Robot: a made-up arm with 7 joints.
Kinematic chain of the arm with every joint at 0, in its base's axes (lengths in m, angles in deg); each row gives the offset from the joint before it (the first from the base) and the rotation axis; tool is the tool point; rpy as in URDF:
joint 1: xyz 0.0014 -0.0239 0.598 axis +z
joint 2: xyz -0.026 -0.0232 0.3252 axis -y
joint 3: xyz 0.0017 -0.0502 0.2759 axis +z
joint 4: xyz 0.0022 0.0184 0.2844 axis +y
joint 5: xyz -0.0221 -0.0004 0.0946 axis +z
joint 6: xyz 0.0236 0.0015 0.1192 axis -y
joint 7: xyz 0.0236 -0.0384 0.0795 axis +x
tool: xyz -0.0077 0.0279 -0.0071 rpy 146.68 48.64 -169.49
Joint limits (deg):
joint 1: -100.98..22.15
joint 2: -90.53..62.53
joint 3: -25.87..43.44
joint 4: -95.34..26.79
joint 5: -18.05..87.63
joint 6: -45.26..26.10
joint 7: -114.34..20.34
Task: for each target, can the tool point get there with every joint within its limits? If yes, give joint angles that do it. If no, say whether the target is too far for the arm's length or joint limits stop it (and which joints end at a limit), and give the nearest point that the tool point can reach.
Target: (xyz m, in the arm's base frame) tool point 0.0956 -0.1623 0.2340
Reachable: no: joint limits stop it (at a limit: joint 2, joint 4, joint 6, joint 7) | nearest point 0.4064 -0.6190 0.7385 | short by 0.748 m
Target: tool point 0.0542 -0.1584 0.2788
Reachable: no: joint limits stop it (at a limit: joint 2, joint 4, joint 6, joint 7) | nearest point 0.2644 -0.6938 0.7387 | short by 0.736 m
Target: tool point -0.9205 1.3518 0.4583
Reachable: no: too far | nearest point -0.4331 0.6245 1.0217 | short by 1.041 m
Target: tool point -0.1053 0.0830 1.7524
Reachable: yes | joints -71.00 7.76 24.56 -2.05 5.31 6.15 -26.45
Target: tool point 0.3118 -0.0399 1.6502
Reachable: yes | joints -3.29 -18.91 8.57 13.58 62.53 -30.49 -55.63
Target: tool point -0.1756 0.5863 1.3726
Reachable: yes | joints -88.99 36.79 34.40 -63.59 31.80 -20.86 -23.09
